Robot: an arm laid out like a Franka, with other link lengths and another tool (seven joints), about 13 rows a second.
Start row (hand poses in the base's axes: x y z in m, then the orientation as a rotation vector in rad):
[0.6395, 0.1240, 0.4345, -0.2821, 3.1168, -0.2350]
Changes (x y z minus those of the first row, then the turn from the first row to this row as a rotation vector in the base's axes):
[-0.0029, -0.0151, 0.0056, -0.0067, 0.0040, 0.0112]
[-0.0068, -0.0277, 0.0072, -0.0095, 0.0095, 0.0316]
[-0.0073, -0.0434, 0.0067, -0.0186, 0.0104, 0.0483]
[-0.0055, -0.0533, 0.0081, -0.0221, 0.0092, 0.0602]
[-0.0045, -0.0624, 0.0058, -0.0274, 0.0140, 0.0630]
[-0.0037, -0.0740, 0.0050, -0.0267, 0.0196, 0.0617]
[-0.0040, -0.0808, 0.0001, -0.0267, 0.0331, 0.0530]
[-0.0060, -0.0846, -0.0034, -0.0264, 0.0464, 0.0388]
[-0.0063, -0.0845, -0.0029, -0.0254, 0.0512, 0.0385]
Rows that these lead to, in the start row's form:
[0.6366, 0.1089, 0.4401, 0.3003, -3.1171, 0.2451]
[0.6327, 0.0963, 0.4417, 0.3323, -3.1094, 0.2482]
[0.6322, 0.0806, 0.4412, 0.3583, -3.1049, 0.2622]
[0.6340, 0.0707, 0.4426, 0.3769, -3.1040, 0.2678]
[0.6350, 0.0616, 0.4403, 0.3812, -3.0977, 0.2750]
[0.6358, 0.0500, 0.4395, 0.3791, -3.0925, 0.2726]
[0.6355, 0.0432, 0.4346, 0.3656, -3.0802, 0.2695]
[0.6335, 0.0394, 0.4311, 0.3437, -3.0687, 0.2661]
[0.6332, 0.0395, 0.4316, 0.3432, -3.0642, 0.2635]

